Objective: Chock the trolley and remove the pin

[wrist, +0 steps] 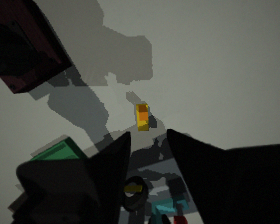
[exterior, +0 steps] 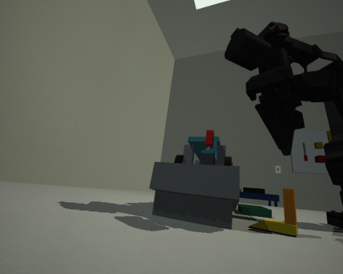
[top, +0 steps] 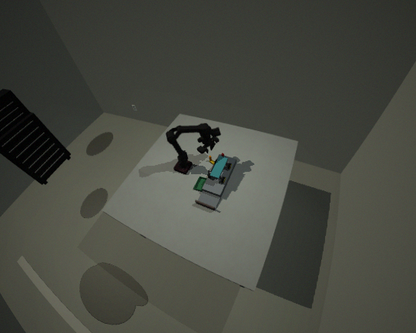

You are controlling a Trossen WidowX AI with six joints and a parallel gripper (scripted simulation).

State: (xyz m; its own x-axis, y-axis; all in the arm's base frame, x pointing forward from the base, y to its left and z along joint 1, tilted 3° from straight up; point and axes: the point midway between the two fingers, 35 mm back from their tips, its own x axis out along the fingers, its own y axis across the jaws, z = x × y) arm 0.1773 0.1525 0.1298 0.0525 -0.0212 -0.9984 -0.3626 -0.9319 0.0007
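Right now my gripper tip is 20 mm short of the yellow chock, 10 mm to the left of it and 100 mm above it. The rest, counted from my gripper tip: red-headed stop pin: 130 mm ahead, 10 mm to the right, 10 mm above; then grey ramp block: 150 mm ahead, 130 mm to the right, 70 mm below; then teal trolley: 150 mm ahead, 130 mm to the right, 10 mm below.
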